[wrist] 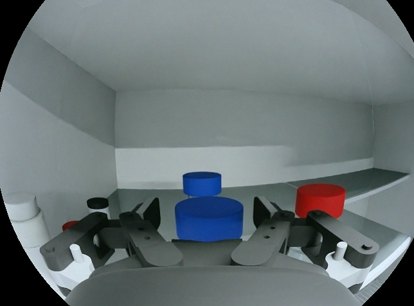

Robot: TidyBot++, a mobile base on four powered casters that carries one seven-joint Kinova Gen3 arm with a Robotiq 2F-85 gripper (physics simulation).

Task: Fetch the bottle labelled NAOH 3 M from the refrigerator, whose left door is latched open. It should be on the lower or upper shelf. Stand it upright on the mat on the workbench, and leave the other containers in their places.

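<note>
The NAOH 3 M bottle [209, 219] shows as a wide blue cap, low in the middle of the wrist view; its label and body are hidden behind the gripper. My gripper [206, 210] is open. Its two fingertips stand to the left and right of this cap, with a gap on each side, and hold nothing. A second blue-capped bottle [202, 184] stands directly behind the near one, farther into the refrigerator. The workbench and its mat do not show.
A red-capped bottle [320, 201] stands right of the right finger. At the left are a white bottle [27, 225], a black-capped container [97, 203] and a red cap [70, 225], partly hidden by the gripper. The refrigerator's left wall [60, 130] and ceiling [225, 50] enclose the space.
</note>
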